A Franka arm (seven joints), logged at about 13 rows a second.
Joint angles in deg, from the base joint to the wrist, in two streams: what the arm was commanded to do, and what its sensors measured. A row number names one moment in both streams.
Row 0, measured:
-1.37 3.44 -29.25 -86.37 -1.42 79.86 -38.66
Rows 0 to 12, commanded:
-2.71 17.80 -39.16 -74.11 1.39 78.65 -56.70
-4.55 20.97 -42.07 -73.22 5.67 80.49 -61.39
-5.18 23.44 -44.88 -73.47 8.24 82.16 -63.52
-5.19 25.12 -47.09 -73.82 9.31 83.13 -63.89
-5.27 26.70 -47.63 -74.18 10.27 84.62 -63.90
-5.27 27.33 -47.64 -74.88 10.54 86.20 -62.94
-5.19 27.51 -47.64 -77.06 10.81 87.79 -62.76
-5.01 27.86 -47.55 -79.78 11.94 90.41 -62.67
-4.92 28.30 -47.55 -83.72 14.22 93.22 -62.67
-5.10 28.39 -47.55 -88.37 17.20 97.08 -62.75
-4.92 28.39 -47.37 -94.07 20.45 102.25 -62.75
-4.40 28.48 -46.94 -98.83 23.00 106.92 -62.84
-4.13 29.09 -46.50 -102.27 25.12 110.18 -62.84
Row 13, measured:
-5.56 29.93 -46.45 -94.62 21.55 104.28 -62.75
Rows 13 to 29, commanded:
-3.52 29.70 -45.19 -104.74 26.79 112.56 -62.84
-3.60 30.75 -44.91 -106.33 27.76 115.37 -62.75
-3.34 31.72 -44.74 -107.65 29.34 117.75 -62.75
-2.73 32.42 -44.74 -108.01 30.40 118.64 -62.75
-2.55 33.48 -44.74 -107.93 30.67 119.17 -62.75
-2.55 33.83 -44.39 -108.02 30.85 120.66 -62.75
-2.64 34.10 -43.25 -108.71 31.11 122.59 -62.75
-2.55 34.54 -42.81 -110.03 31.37 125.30 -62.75
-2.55 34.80 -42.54 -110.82 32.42 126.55 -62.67
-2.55 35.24 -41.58 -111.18 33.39 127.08 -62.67
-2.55 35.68 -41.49 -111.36 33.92 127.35 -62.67
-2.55 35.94 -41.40 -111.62 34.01 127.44 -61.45
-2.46 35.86 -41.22 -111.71 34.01 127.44 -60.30
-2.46 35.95 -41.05 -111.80 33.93 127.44 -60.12
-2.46 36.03 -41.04 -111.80 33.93 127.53 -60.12
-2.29 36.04 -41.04 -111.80 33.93 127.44 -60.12
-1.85 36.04 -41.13 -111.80 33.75 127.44 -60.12
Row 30, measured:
-2.72 36.19 -41.10 -111.03 32.73 126.49 -60.66
